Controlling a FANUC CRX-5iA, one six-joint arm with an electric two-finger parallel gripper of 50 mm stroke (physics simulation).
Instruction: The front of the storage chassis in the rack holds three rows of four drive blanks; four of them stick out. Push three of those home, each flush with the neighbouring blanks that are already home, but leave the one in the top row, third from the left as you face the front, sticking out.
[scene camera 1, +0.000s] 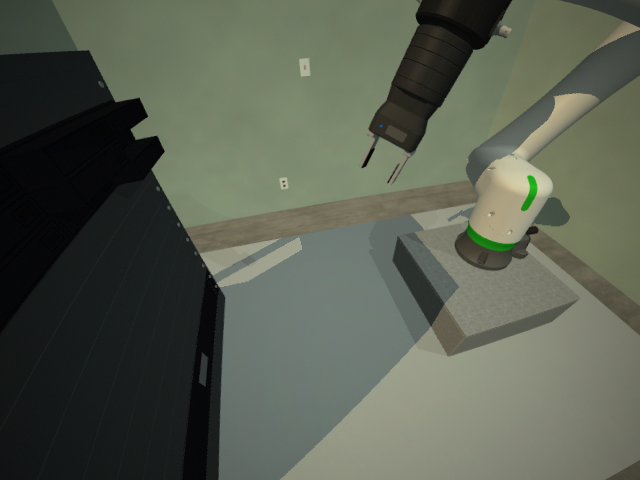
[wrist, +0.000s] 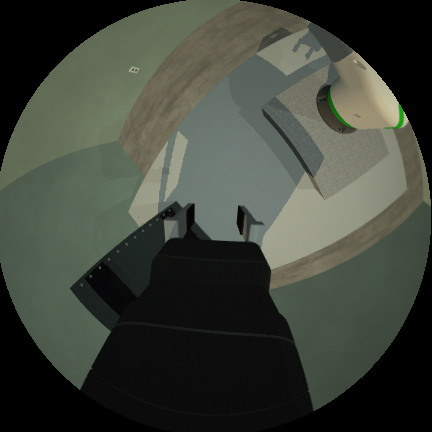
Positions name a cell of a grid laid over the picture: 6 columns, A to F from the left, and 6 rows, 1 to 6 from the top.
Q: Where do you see a dark rack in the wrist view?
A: B4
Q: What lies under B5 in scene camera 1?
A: A dark rack.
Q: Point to my gripper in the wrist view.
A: C3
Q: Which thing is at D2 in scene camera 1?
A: My gripper.
